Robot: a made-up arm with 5 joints.
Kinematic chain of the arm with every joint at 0, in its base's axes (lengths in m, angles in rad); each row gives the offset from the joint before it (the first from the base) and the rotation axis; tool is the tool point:
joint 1: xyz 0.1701 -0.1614 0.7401 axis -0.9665 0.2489 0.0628
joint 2: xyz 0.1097 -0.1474 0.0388 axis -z
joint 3: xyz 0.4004 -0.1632 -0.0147 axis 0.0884 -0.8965 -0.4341
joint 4: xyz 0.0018 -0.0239 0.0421 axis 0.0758 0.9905 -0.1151
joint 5: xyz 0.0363 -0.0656 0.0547 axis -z
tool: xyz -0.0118 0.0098 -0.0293
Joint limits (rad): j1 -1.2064..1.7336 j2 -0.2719..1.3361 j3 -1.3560..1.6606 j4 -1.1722..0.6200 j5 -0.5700..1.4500
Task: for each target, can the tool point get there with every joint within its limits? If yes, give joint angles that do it. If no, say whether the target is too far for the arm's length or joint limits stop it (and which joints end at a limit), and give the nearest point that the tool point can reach.
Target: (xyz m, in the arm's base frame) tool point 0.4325 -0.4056 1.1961
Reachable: yes | joints 1.0222 0.8453 0.7923 -0.6404 0.4776
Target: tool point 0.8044 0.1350 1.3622
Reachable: no: too far | nearest point 0.6562 -0.0614 1.2439 | short by 0.273 m
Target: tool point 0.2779 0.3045 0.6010
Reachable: no: joint limits stop it (at a limit: joint 1, joint 2, joint 4, joint 5) | nearest point 0.7039 -0.1638 0.8401 | short by 0.677 m
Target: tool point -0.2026 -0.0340 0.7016
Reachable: no: joint limits stop it (at a limit: joint 1, joint 2, joint 5) | nearest point 0.1944 -0.3632 0.3168 | short by 0.644 m
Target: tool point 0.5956 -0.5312 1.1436
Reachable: yes | joints 0.7910 0.5921 -0.0656 -0.1522 1.1785
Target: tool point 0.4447 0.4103 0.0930
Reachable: no: too far | nearest point 0.2089 -0.3342 0.2909 | short by 0.806 m
